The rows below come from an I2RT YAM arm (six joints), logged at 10 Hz.
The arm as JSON. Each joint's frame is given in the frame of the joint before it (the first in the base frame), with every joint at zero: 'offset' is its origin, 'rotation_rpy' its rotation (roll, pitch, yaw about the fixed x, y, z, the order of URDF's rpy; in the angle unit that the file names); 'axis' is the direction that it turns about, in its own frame. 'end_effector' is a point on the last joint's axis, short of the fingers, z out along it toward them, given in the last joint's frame.
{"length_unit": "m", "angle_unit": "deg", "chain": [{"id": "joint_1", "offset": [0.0, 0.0, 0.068], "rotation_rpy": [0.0, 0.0, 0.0], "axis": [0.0, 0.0, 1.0]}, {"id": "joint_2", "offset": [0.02, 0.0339, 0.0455], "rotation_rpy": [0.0, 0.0, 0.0], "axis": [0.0, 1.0, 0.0]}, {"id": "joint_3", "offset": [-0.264, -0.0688, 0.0], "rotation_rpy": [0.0, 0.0, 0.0], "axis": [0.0, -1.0, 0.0]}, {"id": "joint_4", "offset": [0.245, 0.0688, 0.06], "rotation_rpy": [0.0, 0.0, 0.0], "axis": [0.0, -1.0, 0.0]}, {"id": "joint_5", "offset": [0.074, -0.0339, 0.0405], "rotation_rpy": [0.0, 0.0, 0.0], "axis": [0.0, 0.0, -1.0]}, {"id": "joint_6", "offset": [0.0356, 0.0, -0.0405], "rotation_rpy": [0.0, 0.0, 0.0], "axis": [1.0, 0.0, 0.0]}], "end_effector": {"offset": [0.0, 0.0, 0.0], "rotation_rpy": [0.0, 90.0, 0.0]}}
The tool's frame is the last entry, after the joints.
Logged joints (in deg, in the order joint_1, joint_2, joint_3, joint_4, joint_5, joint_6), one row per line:
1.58 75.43 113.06 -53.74 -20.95 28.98
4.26 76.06 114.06 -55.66 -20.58 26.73
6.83 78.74 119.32 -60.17 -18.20 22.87
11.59 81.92 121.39 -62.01 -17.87 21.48
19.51 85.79 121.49 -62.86 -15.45 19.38
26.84 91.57 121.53 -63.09 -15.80 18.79
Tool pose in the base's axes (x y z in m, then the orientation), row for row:
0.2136 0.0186 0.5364 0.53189 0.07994 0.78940 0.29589
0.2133 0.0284 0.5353 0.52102 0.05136 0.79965 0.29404
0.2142 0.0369 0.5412 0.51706 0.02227 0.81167 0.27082
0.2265 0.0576 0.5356 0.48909 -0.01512 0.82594 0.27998
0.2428 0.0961 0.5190 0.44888 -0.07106 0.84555 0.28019
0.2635 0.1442 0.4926 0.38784 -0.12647 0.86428 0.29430
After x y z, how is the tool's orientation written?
As a quaternion, w x y z.
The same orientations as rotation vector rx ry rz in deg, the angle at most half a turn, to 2 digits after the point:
10.93 107.89 40.44
7.05 109.80 40.37
3.06 111.64 37.25
-2.11 114.99 38.98
-10.07 119.85 39.71
-18.44 125.99 42.90

